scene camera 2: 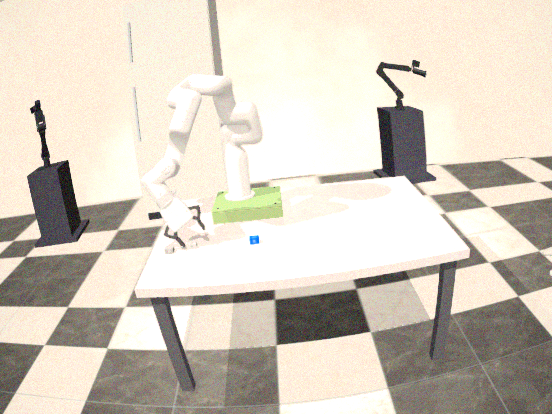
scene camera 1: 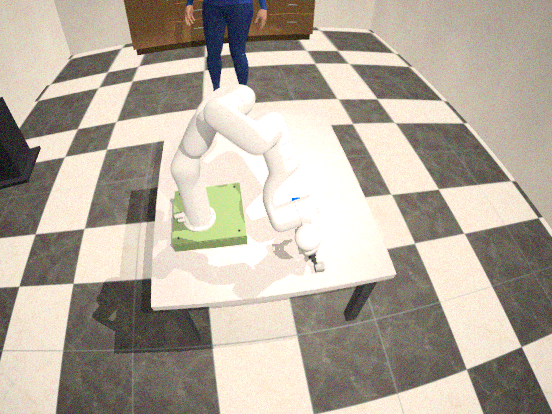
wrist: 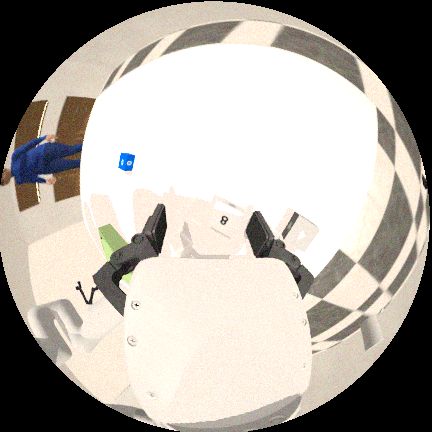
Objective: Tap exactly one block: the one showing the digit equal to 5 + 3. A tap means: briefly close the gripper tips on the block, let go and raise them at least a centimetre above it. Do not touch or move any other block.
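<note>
A white block (wrist: 224, 220) (scene camera 2: 194, 244) shows a dark 8 on its top face in the wrist view. My gripper (wrist: 208, 217) (scene camera 2: 193, 237) is open and empty, low over the table near this block. In the wrist view the block appears between the two black fingers, nearer the right one; the exact height gap is hard to tell. A light grey block (wrist: 298, 230) (scene camera 2: 169, 250) (scene camera 1: 319, 267) sits outside the right finger, its marking unclear. A blue block (wrist: 126, 162) (scene camera 2: 254, 240) (scene camera 1: 296, 199) with small white markings stands farther off.
The white table (scene camera 1: 350, 250) (scene camera 2: 350, 250) carries the green base plate (scene camera 1: 227, 215) (scene camera 2: 250, 212) of the arm. The grey block is close beside the right finger in the wrist view. A table edge lies beyond the grey block. A person (scene camera 1: 227, 35) stands behind the table.
</note>
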